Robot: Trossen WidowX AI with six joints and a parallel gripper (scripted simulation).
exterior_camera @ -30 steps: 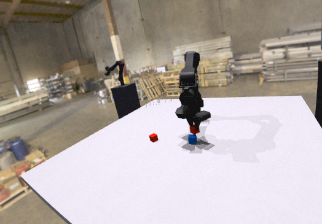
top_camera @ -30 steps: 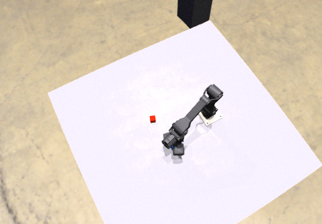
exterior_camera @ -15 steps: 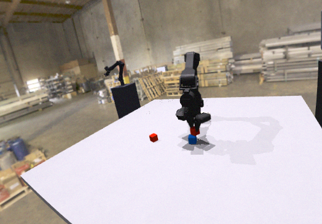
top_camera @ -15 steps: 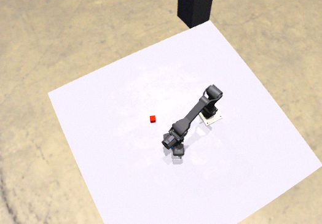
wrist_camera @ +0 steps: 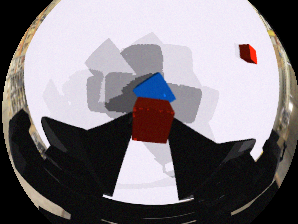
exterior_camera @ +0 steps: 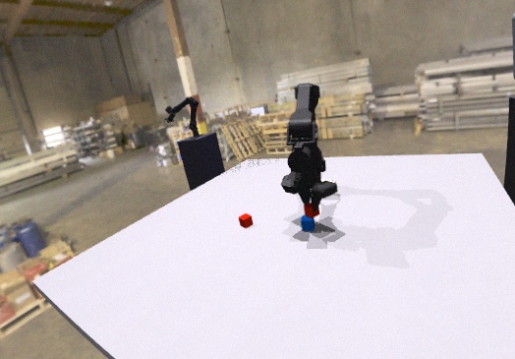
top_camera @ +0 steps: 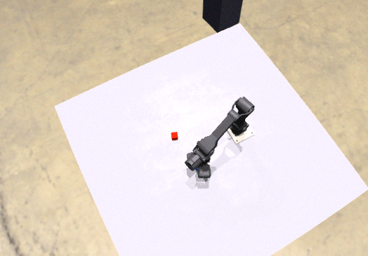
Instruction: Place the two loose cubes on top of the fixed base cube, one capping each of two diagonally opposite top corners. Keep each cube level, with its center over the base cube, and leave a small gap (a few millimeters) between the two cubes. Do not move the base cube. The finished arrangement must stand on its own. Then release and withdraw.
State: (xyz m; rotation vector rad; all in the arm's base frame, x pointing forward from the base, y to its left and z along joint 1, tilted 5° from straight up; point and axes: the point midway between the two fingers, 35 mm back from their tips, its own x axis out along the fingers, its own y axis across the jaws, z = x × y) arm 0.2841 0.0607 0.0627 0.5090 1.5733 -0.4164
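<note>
The blue base cube lies 2 cm ahead of my gripper tip, 1 cm to the right of it and 4 cm below it. The rest, counted from my gripper tip: red cube 2 cm ahead, 23 cm to the right, 4 cm below.
</note>
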